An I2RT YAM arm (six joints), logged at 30 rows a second.
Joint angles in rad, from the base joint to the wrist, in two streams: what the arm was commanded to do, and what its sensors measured. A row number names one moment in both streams.
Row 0, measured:
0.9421, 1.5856, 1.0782, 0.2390, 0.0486, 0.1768
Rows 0 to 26, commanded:
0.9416, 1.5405, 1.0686, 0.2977, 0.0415, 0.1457
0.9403, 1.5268, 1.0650, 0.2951, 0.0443, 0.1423
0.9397, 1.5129, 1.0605, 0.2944, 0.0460, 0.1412
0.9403, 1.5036, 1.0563, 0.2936, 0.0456, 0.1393
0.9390, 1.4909, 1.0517, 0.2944, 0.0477, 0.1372
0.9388, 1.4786, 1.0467, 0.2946, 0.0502, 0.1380
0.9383, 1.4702, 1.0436, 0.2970, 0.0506, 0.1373
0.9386, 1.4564, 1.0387, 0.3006, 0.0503, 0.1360
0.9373, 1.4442, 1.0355, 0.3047, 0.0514, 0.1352
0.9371, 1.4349, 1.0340, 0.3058, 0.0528, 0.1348
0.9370, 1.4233, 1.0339, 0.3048, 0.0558, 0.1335
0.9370, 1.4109, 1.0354, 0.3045, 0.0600, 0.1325
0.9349, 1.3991, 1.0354, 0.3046, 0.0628, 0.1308
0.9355, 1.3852, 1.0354, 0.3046, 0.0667, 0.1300
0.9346, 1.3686, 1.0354, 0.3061, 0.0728, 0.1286
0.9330, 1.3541, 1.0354, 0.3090, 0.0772, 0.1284
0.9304, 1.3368, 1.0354, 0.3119, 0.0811, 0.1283
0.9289, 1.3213, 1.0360, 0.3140, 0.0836, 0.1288
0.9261, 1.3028, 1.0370, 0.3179, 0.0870, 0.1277
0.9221, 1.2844, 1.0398, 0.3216, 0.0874, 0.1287
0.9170, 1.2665, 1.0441, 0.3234, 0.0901, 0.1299
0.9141, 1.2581, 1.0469, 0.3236, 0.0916, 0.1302
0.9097, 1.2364, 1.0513, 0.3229, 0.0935, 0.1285
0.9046, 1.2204, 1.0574, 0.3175, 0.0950, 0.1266
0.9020, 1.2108, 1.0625, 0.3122, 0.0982, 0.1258
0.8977, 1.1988, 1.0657, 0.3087, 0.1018, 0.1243
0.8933, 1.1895, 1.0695, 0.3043, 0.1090, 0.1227
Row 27, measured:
0.8997, 1.2129, 1.0523, 0.2455, 0.0864, 0.1310
